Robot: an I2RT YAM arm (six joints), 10 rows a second.
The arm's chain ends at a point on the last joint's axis. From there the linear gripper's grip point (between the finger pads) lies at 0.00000 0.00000 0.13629 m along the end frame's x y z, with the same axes.
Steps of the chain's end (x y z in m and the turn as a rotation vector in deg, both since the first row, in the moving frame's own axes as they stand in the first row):
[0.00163, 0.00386, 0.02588, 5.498, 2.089, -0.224]
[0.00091, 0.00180, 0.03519, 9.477, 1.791, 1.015]
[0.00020, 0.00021, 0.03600, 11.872, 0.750, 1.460]
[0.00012, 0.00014, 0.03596, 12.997, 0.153, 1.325]
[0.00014, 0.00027, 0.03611, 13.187, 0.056, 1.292]
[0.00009, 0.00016, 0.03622, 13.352, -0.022, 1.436]
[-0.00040, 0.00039, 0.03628, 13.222, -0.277, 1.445]
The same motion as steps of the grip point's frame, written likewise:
[0.00656, -0.00920, 0.02516, 5.498, 2.089, -0.224]
[0.00535, -0.02060, 0.03326, 9.477, 1.791, 1.015]
[0.00233, -0.02780, 0.03307, 11.872, 0.750, 1.460]
[0.00084, -0.03050, 0.03247, 12.997, 0.153, 1.325]
[0.00062, -0.03082, 0.03252, 13.187, 0.056, 1.292]
[0.00043, -0.03131, 0.03254, 13.352, -0.022, 1.436]
[-0.00066, -0.03079, 0.03267, 13.222, -0.277, 1.445]

